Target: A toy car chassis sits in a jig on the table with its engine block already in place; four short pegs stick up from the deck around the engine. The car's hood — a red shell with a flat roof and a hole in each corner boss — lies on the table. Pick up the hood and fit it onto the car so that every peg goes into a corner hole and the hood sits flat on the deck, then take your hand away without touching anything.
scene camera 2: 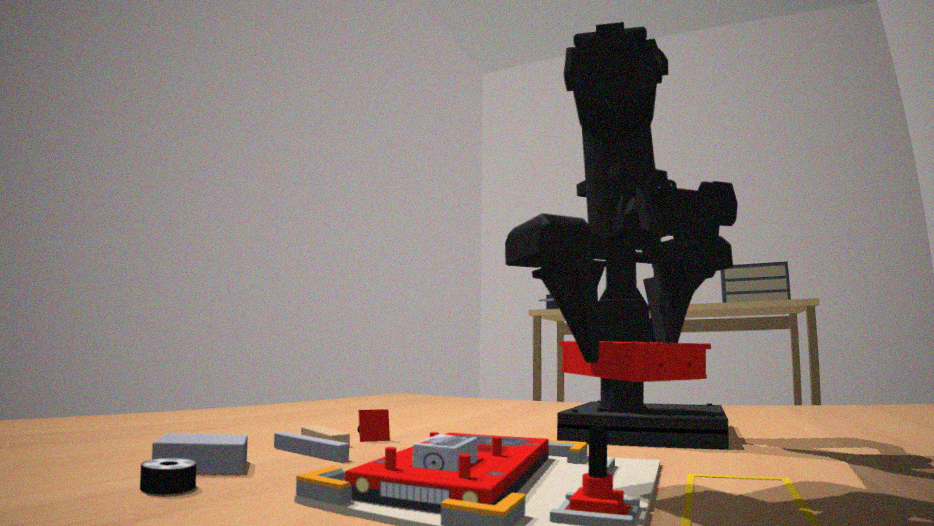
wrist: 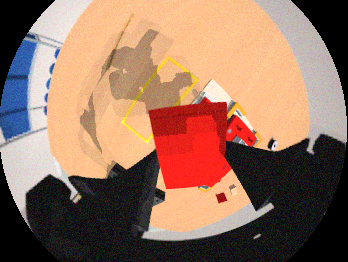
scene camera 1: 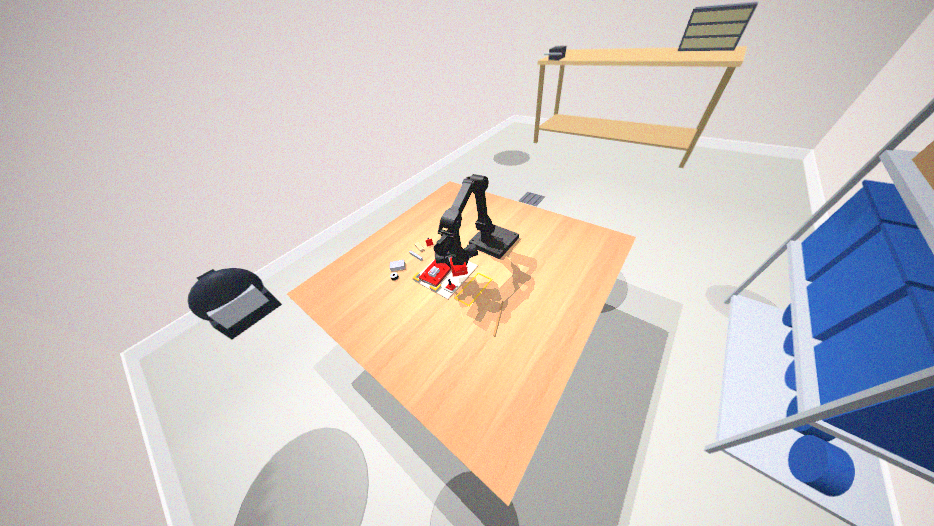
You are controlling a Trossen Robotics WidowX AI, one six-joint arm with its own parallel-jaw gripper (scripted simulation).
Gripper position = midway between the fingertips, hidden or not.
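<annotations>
With my gripper point(scene camera 2: 631, 361) I am holding a red hood point(scene camera 2: 646, 361).
</annotations>
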